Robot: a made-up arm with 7 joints. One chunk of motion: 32 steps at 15 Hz.
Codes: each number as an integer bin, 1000 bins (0 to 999) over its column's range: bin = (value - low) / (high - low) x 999, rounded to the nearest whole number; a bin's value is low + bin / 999 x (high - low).
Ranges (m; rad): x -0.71..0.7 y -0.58..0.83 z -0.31..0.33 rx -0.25..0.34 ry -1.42..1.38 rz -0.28..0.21
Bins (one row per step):
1: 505 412 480 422 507 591
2: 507 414 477 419 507 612
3: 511 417 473 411 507 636
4: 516 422 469 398 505 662
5: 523 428 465 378 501 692
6: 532 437 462 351 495 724
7: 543 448 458 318 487 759
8: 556 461 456 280 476 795
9: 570 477 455 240 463 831
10: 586 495 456 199 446 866
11: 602 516 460 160 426 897
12: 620 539 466 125 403 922
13: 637 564 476 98 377 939
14: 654 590 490 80 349 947
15: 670 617 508 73 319 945
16: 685 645 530 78 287 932
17: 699 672 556 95 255 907
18: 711 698 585 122 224 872
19: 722 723 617 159 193 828
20: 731 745 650 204 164 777
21: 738 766 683 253 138 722
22: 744 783 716 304 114 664
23: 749 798 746 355 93 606
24: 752 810 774 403 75 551
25: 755 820 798 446 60 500
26: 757 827 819 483 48 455
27: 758 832 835 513 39 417
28: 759 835 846 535 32 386
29: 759 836 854 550 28 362
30: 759 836 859 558 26 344
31: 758 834 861 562 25 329
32: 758 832 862 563 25 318
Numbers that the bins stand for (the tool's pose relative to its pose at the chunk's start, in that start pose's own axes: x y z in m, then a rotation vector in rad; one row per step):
1: 0.0028 0.0015 -0.0025 -0.0008 0.0010 0.0099
2: 0.0056 0.0043 -0.0044 -0.0025 0.0010 0.0202
3: 0.0112 0.0086 -0.0070 -0.0073 0.0010 0.0320
4: 0.0183 0.0156 -0.0095 -0.0149 -0.0046 0.0447
5: 0.0282 0.0241 -0.0121 -0.0268 -0.0158 0.0594
6: 0.0409 0.0368 -0.0140 -0.0427 -0.0326 0.0751
7: 0.0564 0.0523 -0.0166 -0.0622 -0.0550 0.0923
8: 0.0747 0.0707 -0.0179 -0.0846 -0.0859 0.1099
9: 0.0945 0.0932 -0.0185 -0.1083 -0.1223 0.1276
10: 0.1171 0.1186 -0.0179 -0.1325 -0.1699 0.1448
11: 0.1397 0.1483 -0.0153 -0.1555 -0.2260 0.1600
12: 0.1651 0.1808 -0.0115 -0.1762 -0.2905 0.1722
13: 0.1891 0.2160 -0.0051 -0.1921 -0.3633 0.1806
14: 0.2131 0.2527 0.0039 -0.2028 -0.4418 0.1845
15: 0.2356 0.2908 0.0154 -0.2069 -0.5259 0.1835
16: 0.2568 0.3304 0.0295 -0.2039 -0.6156 0.1771
17: 0.2766 0.3685 0.0462 -0.1939 -0.7053 0.1649
18: 0.2935 0.4052 0.0648 -0.1779 -0.7922 0.1477
19: 0.3090 0.4405 0.0853 -0.1561 -0.8791 0.1261
20: 0.3217 0.4715 0.1064 -0.1295 -0.9603 0.1011
21: 0.3316 0.5011 0.1276 -0.1006 -1.0332 0.0741
22: 0.3401 0.5251 0.1487 -0.0705 -1.1005 0.0457
23: 0.3471 0.5463 0.1679 -0.0403 -1.1593 0.0172
24: 0.3514 0.5632 0.1859 -0.0120 -1.2098 -0.0097
25: 0.3556 0.5774 0.2012 0.0134 -1.2518 -0.0348
26: 0.3584 0.5872 0.2147 0.0353 -1.2855 -0.0568
27: 0.3598 0.5943 0.2249 0.0530 -1.3107 -0.0755
28: 0.3613 0.5985 0.2320 0.0660 -1.3303 -0.0907
29: 0.3613 0.5999 0.2371 0.0748 -1.3415 -0.1024
30: 0.3613 0.5999 0.2403 0.0795 -1.3471 -0.1113
31: 0.3598 0.5971 0.2416 0.0819 -1.3499 -0.1186
32: 0.3598 0.5943 0.2422 0.0825 -1.3499 -0.1240

